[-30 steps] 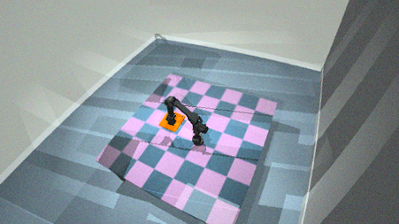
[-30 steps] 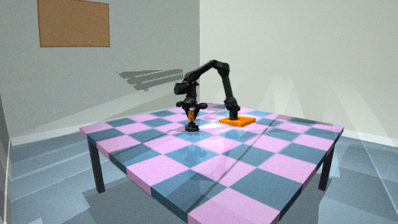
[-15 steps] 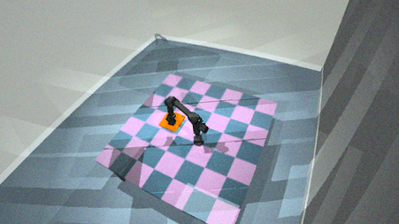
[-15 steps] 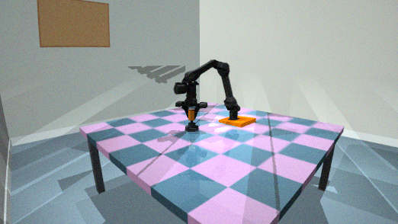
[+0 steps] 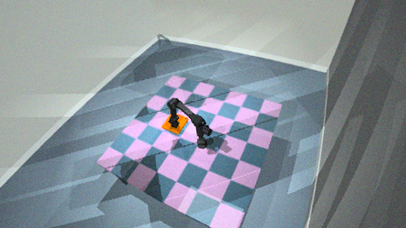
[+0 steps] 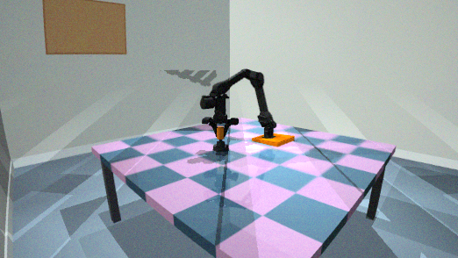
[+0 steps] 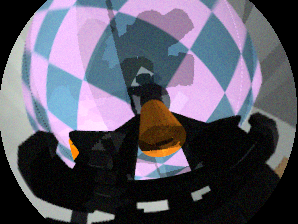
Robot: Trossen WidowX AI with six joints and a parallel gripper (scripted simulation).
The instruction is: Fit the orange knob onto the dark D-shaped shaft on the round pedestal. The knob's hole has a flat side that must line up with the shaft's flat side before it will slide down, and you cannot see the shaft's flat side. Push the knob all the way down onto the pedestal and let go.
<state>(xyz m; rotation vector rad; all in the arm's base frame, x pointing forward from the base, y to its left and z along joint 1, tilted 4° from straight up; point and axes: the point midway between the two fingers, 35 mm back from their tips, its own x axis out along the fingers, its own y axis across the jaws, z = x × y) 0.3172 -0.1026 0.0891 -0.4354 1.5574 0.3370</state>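
Now: gripper tip 2 cm below the orange knob. The rest, counted from my gripper tip: dark round pedestal (4 cm below).
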